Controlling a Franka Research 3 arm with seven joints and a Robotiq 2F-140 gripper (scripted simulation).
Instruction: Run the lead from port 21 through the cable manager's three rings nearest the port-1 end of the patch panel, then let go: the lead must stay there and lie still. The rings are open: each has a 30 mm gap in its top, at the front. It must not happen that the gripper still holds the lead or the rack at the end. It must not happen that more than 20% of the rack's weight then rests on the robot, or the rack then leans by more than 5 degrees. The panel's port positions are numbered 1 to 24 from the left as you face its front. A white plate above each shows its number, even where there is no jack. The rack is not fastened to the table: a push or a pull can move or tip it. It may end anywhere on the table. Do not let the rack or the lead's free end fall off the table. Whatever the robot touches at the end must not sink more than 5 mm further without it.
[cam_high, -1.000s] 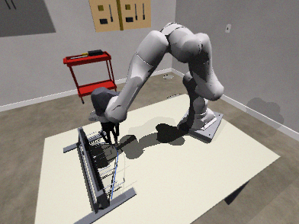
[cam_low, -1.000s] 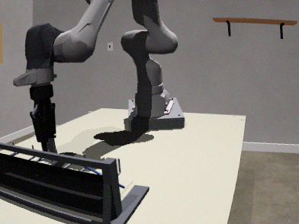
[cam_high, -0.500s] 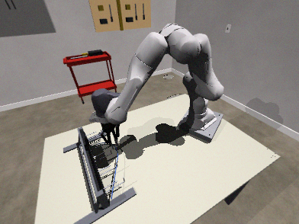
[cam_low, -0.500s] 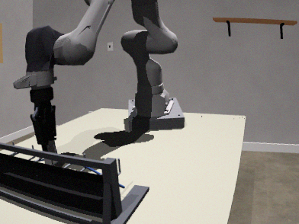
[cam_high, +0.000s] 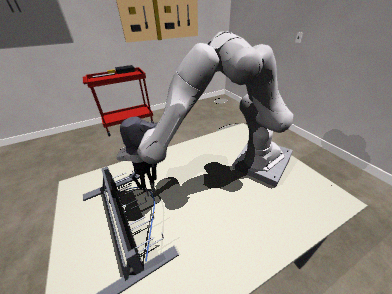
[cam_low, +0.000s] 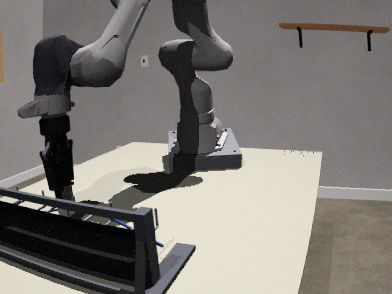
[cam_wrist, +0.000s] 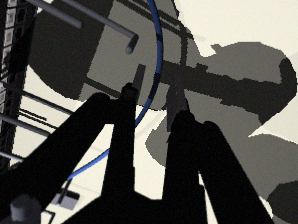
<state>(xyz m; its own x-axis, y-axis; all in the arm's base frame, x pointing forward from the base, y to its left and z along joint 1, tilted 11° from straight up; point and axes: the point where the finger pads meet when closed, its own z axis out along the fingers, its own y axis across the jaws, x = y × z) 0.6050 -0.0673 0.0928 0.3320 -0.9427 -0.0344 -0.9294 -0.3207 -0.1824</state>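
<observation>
Right now my hand is 150 mm short of the dark rack, 80 mm to the right of it and 10 mm below it.
</observation>
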